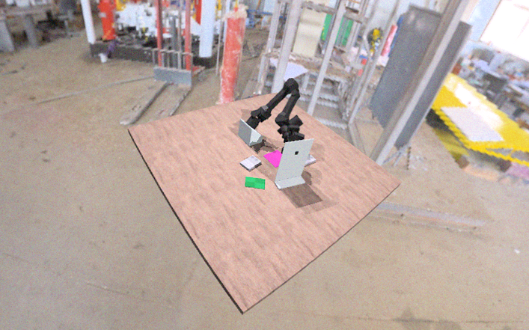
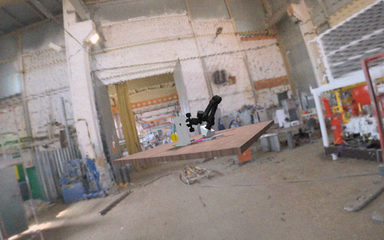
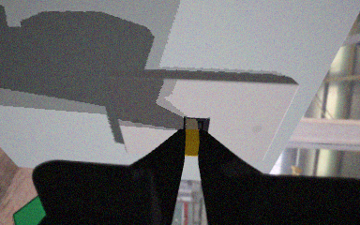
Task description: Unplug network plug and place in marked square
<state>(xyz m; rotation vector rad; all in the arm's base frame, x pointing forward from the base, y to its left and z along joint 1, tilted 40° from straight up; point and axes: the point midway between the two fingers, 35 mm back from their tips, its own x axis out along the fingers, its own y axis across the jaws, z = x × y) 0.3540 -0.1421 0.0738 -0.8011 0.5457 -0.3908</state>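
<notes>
The magenta marked square lies 140 mm behind my gripper tip, 80 mm to the left of it and 190 mm below it. Also, from my gripper tip: green patch (80 mm behind, 170 mm to the right, 190 mm below); yellow plug (right at my gripper tip); light-grey panel (30 mm ahead, 10 mm to the right, 70 mm below).
</notes>
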